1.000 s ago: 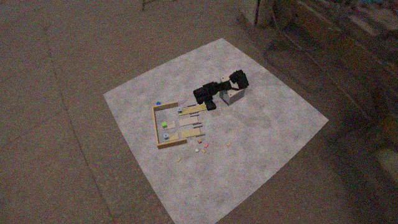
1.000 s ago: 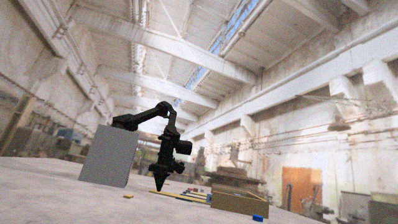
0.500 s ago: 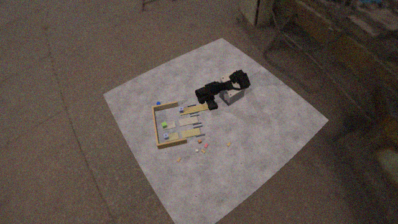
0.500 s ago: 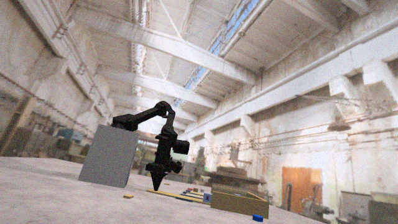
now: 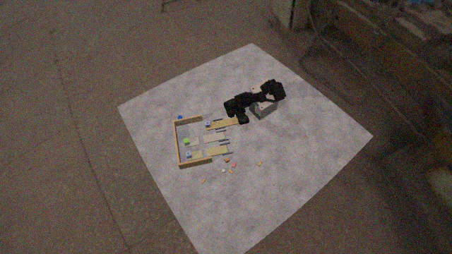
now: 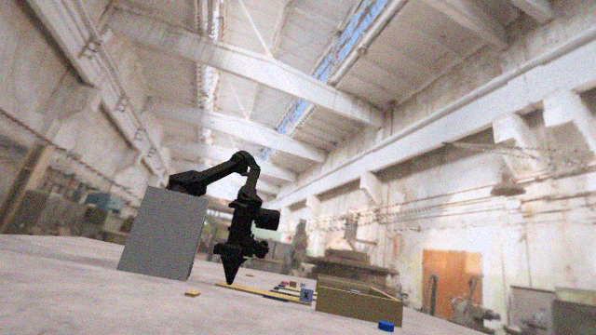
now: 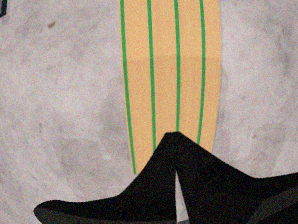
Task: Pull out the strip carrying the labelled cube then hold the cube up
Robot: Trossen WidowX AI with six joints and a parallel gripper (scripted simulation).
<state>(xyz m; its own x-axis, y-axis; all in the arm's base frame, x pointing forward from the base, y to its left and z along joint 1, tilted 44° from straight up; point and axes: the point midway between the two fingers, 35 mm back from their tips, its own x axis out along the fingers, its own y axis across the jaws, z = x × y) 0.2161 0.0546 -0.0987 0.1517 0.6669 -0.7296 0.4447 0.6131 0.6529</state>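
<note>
Now: the strip 80 mm ahead of my gripper tip and 50 mm to the right of it. Round my gripper tip: blue disc (270 mm ahead, 280 mm to the right).
</note>
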